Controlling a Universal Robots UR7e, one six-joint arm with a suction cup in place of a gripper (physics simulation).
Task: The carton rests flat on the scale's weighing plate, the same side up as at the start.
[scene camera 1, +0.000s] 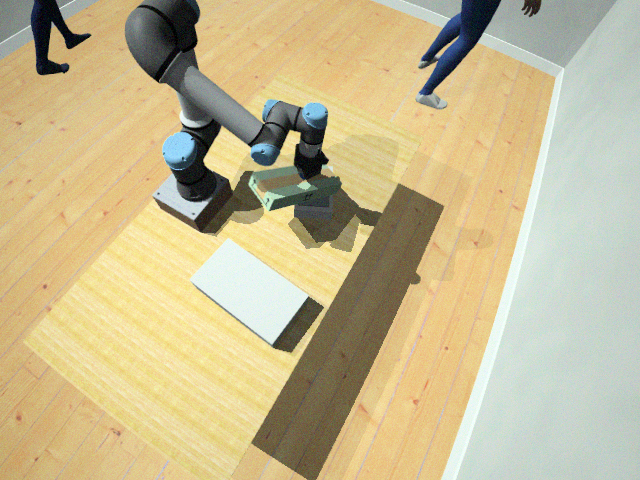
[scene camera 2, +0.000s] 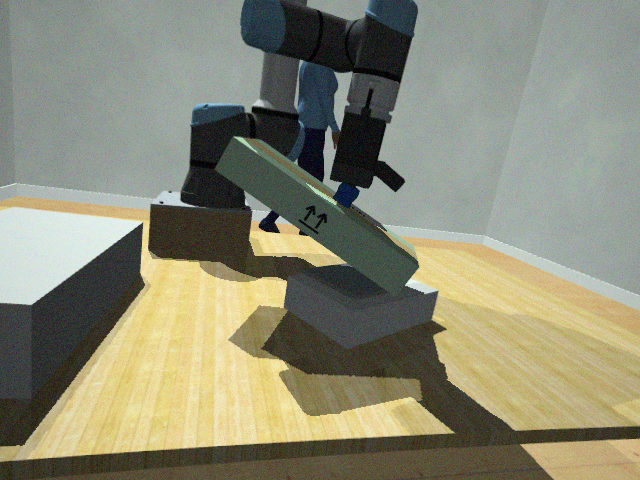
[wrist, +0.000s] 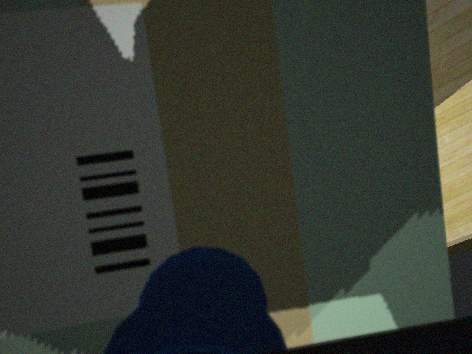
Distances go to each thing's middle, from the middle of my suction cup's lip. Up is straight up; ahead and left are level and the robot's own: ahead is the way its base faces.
Right now my suction cup is 1 cm short of the grey scale (scene camera 2: 338,300), 6 cm to the right of it and 17 cm above it. Round my suction cup: large block (scene camera 2: 70,269) 8 cm ahead, 43 cm to the right, 15 cm below.
